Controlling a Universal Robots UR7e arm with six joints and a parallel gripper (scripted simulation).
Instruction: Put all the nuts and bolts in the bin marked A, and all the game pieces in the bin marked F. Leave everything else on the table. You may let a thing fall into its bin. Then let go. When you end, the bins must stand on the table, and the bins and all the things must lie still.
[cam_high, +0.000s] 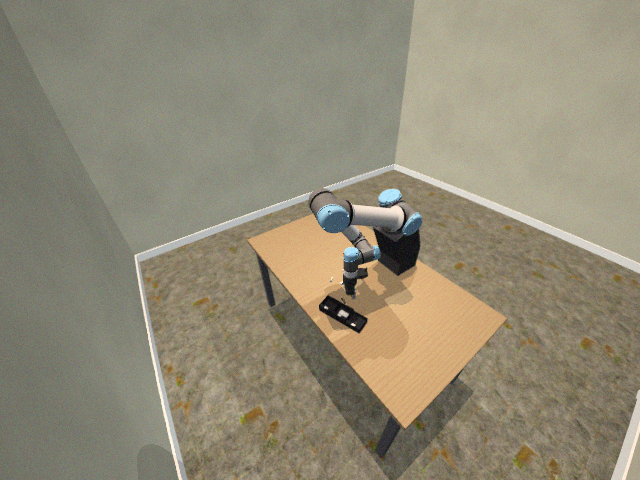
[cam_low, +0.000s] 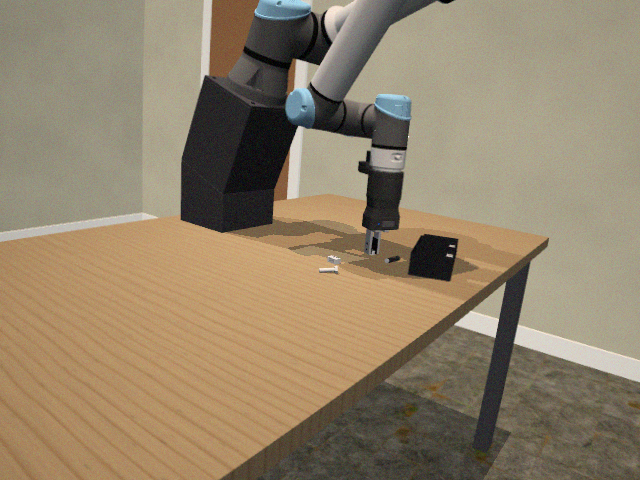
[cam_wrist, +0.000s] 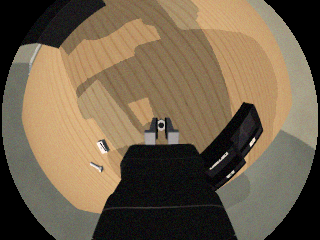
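My gripper is now 120 mm short of the black bin and 80 mm to the right of it. From my hand the other things lie so: bolt 40 mm ahead, 180 mm to the right, 10 mm below; small ring-shaped piece 20 mm below; white speckled piece 110 mm ahead, 80 mm to the left, 10 mm below.
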